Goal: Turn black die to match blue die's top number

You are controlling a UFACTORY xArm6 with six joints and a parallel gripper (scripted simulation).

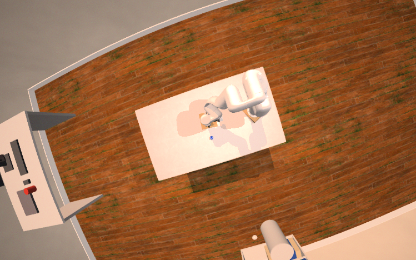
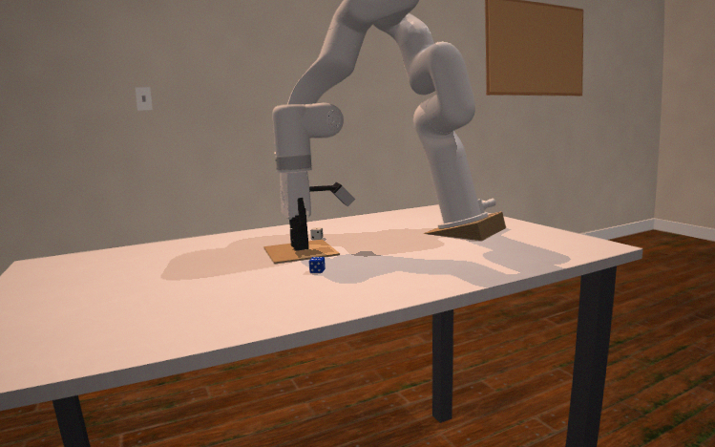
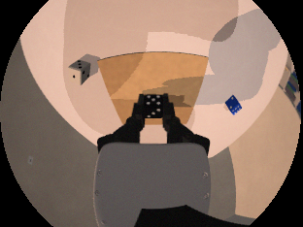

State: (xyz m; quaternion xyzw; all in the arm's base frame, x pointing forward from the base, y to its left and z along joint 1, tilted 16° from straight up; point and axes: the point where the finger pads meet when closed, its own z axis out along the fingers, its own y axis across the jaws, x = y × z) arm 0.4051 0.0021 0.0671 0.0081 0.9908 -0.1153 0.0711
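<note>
The black die is 10 mm below my hand. Round my hand: blue die (10 mm ahead, 160 mm to the left, 20 mm below); then mat (30 mm below); then white die (70 mm behind, 100 mm to the right, 20 mm below).
</note>
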